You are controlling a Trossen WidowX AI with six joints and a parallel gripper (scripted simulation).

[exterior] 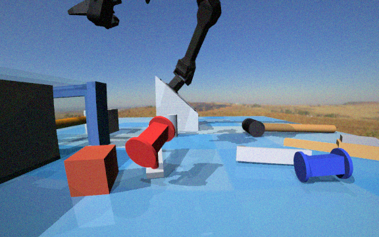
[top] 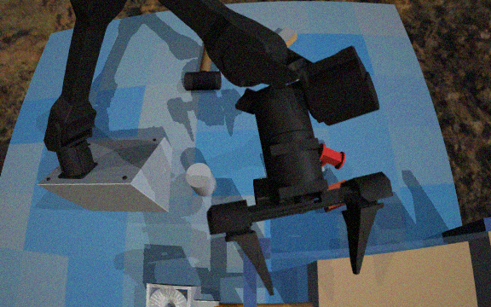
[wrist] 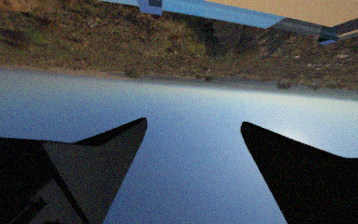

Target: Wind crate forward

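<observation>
Right now my gripper tip is 300 mm above the red grip, 260 mm to the right of it and 70 mm short of it. Round my gripper tip: crank with blue grip (460 mm to the left, 330 mm below, 30 mm ahead); then frame (240 mm below, 80 mm behind, 60 mm to the right); then winch (310 mm below, 250 mm behind, 70 mm to the right).
</observation>
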